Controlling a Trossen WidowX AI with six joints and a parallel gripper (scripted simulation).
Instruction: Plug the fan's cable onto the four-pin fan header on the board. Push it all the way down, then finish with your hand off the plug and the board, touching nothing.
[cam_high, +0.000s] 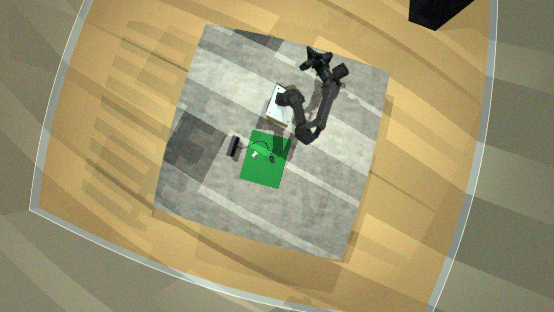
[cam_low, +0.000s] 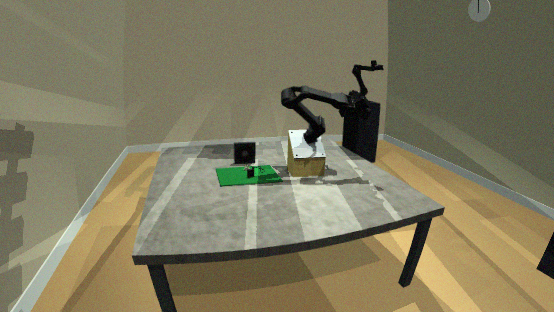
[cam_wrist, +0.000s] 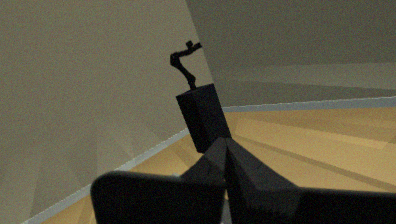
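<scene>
Now: the dark plug 560 mm ahead of my gripper tip, 360 mm below it and 60 mm to the right of it. The rest, counted from my gripper tip: white four-pin header (560 mm ahead, 380 mm below, 160 mm to the right); then green board (570 mm ahead, 390 mm below, 90 mm to the right); then dark fan (540 mm ahead, 320 mm below, 280 mm to the right).
</scene>
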